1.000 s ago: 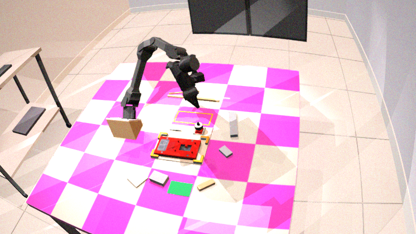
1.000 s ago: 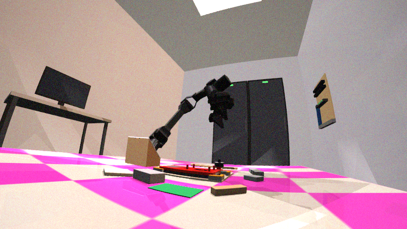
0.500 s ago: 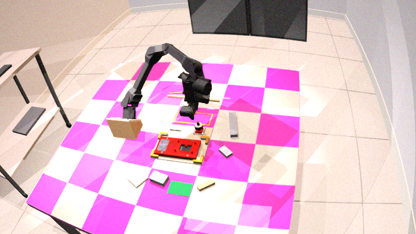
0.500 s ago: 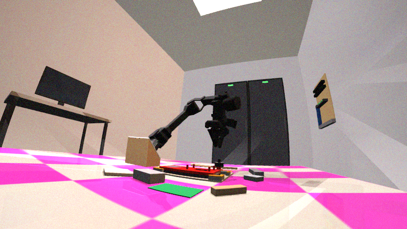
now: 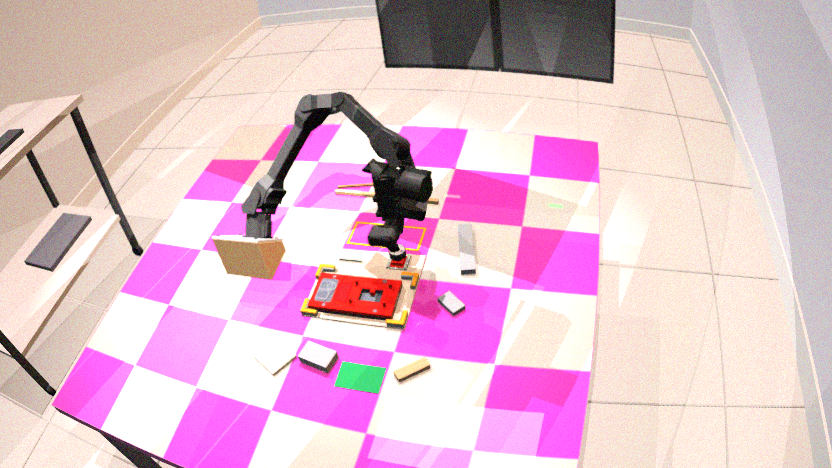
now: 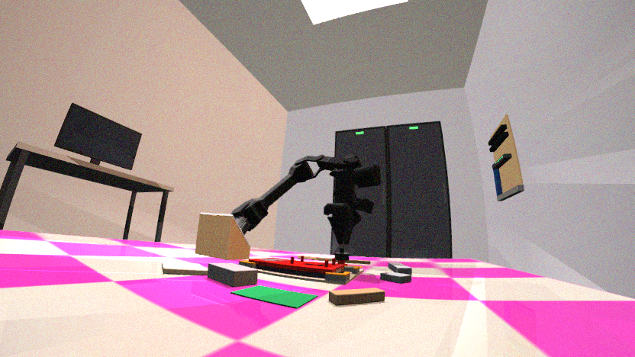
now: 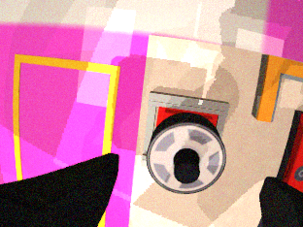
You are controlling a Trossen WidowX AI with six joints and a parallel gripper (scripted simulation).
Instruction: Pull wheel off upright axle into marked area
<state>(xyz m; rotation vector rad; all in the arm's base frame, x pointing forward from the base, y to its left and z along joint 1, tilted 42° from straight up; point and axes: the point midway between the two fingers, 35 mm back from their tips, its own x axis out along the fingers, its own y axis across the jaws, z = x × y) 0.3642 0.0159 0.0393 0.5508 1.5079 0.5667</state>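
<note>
Now: gripper tip 3 cm above the wheel. Also, from my gripper tip: wooden stick: 24 cm to the left, 11 cm behind, 7 cm below; then axle: 4 cm below, 1 cm behind.
</note>
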